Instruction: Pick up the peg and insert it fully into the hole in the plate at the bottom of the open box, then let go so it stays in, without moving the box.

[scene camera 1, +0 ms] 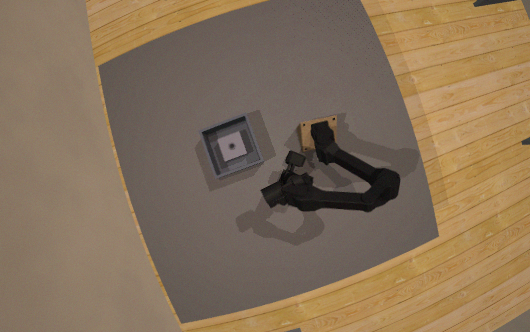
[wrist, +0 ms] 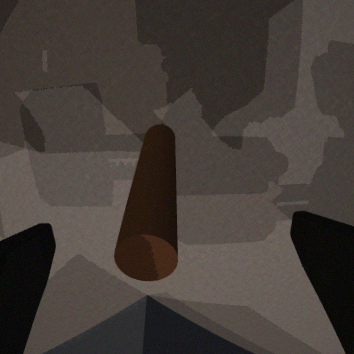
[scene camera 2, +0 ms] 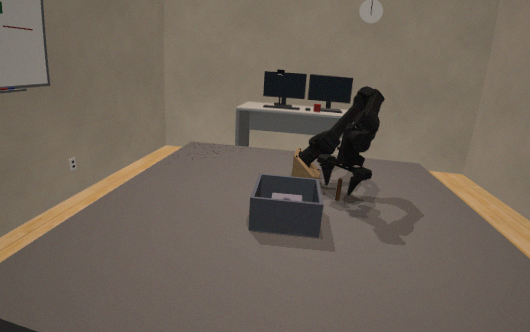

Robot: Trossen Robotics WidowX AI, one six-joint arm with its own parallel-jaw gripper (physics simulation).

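Frame: origin at the arm's base, x ahead, y left, z up, level; millimetres.
Where they show: gripper, fingertip midpoint: (wrist: 173, 231) (scene camera 2: 337, 190); arm's base at its link origin: (scene camera 1: 319, 129) (scene camera 2: 304, 159).
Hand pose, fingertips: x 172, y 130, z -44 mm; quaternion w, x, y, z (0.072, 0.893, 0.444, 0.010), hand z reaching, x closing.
Observation:
Things, the pixels of their centre, and the offset from my fingertips. Level surfaces: height alone.
- brown peg at the middle of its body: (wrist: 154, 177) (scene camera 2: 338, 189) dx -18, dy +7, dz -5 mm
- open grey-blue box at the middle of its body: (scene camera 2: 286, 202) (scene camera 1: 232, 146) dx +161, dy -154, dz +4 mm
- pale plate at the middle of its body: (scene camera 2: 286, 207) (scene camera 1: 232, 146) dx +161, dy -154, dz -11 mm
- grey table top at its surface level: dz -45 mm
The brown peg (scene camera 2: 339, 191) (wrist: 154, 200) stands upright on the grey table top; it does not show in scene camera 1. My gripper (scene camera 2: 338, 188) (wrist: 173, 231) is open and empty, pointing down. In the wrist view the peg lies between the two finger sides, nearer the left finger, its top end toward the camera and touching neither finger. In scene camera 2 the fingertips hang about level with the peg's upper part. The open grey-blue box (scene camera 1: 240, 169) (scene camera 2: 285, 217) (wrist: 110, 332) sits apart from the peg. Inside is a pale plate (scene camera 1: 239, 139) (scene camera 2: 286, 196) with a dark, empty hole.
The arm's wooden base plate (scene camera 1: 304, 136) (scene camera 2: 304, 169) stands behind the box in scene camera 2. The grey table top (scene camera 1: 175, 100) (scene camera 2: 150, 260) carries arm and box shadows. A white desk (scene camera 2: 280, 121) with two monitors stands against the back wall.

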